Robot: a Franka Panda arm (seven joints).
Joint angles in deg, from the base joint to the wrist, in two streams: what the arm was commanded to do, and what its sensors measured. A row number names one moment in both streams.
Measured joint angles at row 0:
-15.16, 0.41, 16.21, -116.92, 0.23, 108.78, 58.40
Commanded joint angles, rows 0 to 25:
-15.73, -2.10, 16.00, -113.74, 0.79, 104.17, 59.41
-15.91, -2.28, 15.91, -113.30, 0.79, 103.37, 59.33
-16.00, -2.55, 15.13, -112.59, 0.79, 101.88, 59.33
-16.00, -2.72, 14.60, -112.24, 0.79, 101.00, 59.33
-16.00, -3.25, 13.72, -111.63, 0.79, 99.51, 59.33
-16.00, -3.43, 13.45, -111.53, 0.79, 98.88, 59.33
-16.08, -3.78, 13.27, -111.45, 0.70, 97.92, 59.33
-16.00, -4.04, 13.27, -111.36, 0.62, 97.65, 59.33
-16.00, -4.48, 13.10, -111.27, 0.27, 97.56, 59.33
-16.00, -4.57, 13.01, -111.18, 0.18, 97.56, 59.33
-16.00, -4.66, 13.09, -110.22, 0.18, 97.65, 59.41
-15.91, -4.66, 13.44, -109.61, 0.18, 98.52, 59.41
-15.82, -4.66, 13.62, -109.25, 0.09, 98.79, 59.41
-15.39, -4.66, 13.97, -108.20, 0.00, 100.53, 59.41
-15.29, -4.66, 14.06, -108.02, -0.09, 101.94, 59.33
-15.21, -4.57, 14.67, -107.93, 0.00, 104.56, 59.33
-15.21, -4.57, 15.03, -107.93, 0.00, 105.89, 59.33
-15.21, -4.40, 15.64, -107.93, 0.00, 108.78, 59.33
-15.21, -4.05, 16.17, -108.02, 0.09, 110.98, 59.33
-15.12, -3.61, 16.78, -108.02, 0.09, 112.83, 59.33
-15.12, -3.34, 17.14, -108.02, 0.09, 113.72, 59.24
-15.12, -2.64, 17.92, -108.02, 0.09, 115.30, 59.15
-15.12, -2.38, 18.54, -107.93, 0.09, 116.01, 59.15
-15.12, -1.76, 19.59, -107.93, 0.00, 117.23, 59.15
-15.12, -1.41, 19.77, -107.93, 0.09, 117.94, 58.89
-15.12, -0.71, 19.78, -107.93, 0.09, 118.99, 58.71
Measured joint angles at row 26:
-15.04, -2.81, 18.31, -108.42, 0.23, 115.64, 58.42
